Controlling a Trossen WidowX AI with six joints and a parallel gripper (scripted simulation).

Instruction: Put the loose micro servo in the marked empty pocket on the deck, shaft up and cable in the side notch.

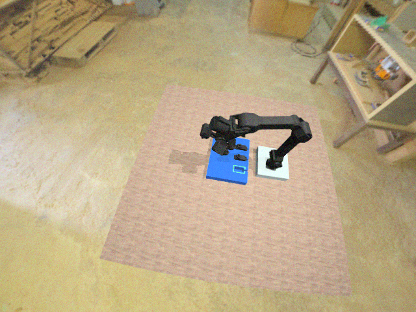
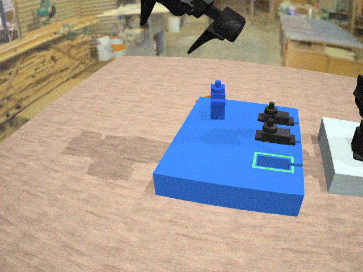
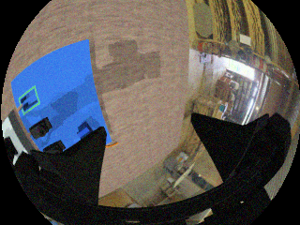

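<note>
My gripper tip is now 21 cm above the blue deck, 8 cm past it and 5 cm to the left of it.
</note>
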